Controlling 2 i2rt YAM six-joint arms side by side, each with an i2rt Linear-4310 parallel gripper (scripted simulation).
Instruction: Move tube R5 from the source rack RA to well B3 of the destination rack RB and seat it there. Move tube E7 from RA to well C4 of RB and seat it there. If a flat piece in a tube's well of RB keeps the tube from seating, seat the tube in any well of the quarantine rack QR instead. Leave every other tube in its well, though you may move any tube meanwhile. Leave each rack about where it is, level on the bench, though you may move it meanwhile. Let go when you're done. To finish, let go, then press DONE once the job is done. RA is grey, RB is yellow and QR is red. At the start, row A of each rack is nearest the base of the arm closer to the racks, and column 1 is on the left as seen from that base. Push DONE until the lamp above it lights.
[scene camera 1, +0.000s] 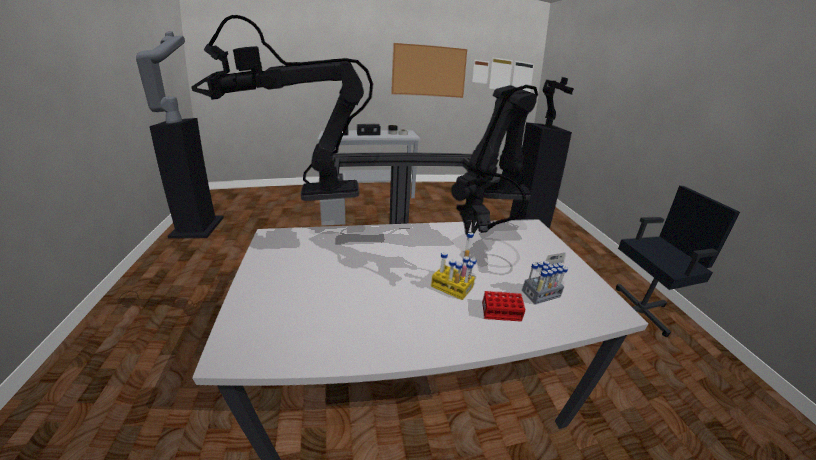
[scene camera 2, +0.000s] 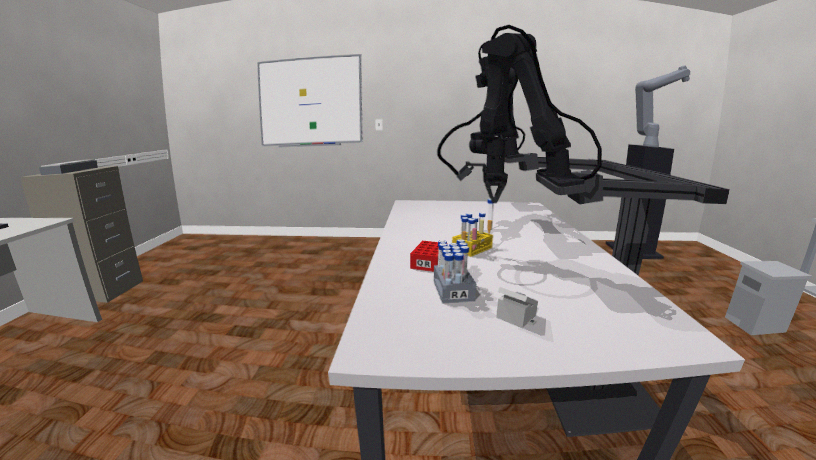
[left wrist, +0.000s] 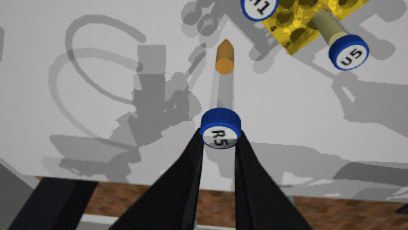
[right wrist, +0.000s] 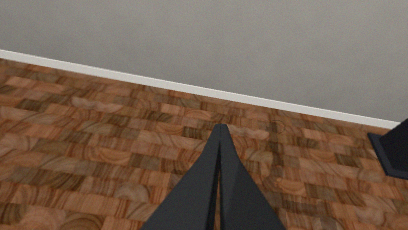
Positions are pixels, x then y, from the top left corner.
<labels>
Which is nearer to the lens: the red rack QR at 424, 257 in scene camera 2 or the grey rack RA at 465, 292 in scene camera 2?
The grey rack RA.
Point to my right gripper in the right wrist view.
220, 130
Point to my right gripper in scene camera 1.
192, 88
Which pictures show the red rack QR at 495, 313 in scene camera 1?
Scene camera 1 and scene camera 2 only.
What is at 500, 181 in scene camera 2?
My left gripper.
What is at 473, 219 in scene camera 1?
My left gripper.
</labels>
